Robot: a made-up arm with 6 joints. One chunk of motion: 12 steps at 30 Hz.
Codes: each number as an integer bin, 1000 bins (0 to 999) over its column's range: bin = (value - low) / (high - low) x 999, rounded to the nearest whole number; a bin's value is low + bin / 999 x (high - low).
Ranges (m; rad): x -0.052..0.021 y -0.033..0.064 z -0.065..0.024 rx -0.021..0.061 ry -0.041..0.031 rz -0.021..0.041
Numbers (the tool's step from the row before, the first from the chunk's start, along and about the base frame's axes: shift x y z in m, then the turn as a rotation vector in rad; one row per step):
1: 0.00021 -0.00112 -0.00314 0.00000 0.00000 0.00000
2: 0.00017 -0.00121 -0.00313 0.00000 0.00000 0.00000
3: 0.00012 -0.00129 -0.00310 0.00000 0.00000 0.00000
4: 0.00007 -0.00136 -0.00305 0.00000 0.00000 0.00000
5: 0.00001 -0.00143 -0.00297 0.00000 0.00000 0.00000
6: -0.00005 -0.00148 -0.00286 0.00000 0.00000 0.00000
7: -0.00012 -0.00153 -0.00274 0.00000 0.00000 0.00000
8: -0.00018 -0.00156 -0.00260 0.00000 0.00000 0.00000
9: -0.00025 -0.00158 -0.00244 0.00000 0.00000 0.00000
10: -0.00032 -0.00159 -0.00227 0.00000 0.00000 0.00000
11: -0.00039 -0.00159 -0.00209 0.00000 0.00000 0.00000
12: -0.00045 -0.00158 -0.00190 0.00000 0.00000 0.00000
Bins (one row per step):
1: 714 328 694 256 569 338
2: 714 327 694 256 569 338
3: 713 327 695 256 569 338
4: 713 326 695 256 569 338
5: 712 325 696 256 569 338
6: 711 325 698 256 569 338
7: 710 324 699 256 569 338
8: 709 324 700 256 569 338
9: 708 324 702 256 569 338
10: 707 323 704 256 569 338
11: 706 323 706 256 569 338
12: 705 324 708 256 569 338

